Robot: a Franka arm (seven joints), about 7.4 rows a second.
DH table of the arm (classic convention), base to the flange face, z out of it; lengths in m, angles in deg. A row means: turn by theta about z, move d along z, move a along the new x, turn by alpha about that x. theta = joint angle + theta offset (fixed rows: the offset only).
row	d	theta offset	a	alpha
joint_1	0.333	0	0	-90
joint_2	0	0	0	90
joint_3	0.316	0	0.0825	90
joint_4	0	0	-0.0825	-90
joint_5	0.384	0	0	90
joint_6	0	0	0.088	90
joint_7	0.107	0	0	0
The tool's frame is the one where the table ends.
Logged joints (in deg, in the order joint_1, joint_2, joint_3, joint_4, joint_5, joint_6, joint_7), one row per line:
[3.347, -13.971, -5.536, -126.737, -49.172, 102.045, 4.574]
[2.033, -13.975, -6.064, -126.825, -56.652, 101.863, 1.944]
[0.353, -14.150, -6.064, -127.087, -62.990, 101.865, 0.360]
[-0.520, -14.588, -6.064, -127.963, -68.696, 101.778, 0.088]
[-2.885, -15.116, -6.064, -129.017, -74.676, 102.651, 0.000]
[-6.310, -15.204, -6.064, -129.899, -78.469, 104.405, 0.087]
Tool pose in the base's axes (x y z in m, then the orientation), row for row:
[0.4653, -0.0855, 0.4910, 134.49, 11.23, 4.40]
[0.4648, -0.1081, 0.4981, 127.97, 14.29, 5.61]
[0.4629, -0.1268, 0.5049, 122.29, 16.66, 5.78]
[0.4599, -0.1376, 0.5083, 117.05, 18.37, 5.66]
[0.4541, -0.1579, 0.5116, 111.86, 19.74, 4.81]
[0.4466, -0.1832, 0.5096, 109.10, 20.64, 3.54]
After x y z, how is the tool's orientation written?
As angles about the fixed x, y, z axes (roll, pitch, yaw), in degrees.
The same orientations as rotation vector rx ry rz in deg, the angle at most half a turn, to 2 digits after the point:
[133.45, 10.65, -10.99]
[126.36, 13.96, -12.86]
[120.32, 15.85, -14.33]
[114.87, 17.13, -15.17]
[109.69, 17.60, -16.05]
[107.08, 17.26, -17.21]

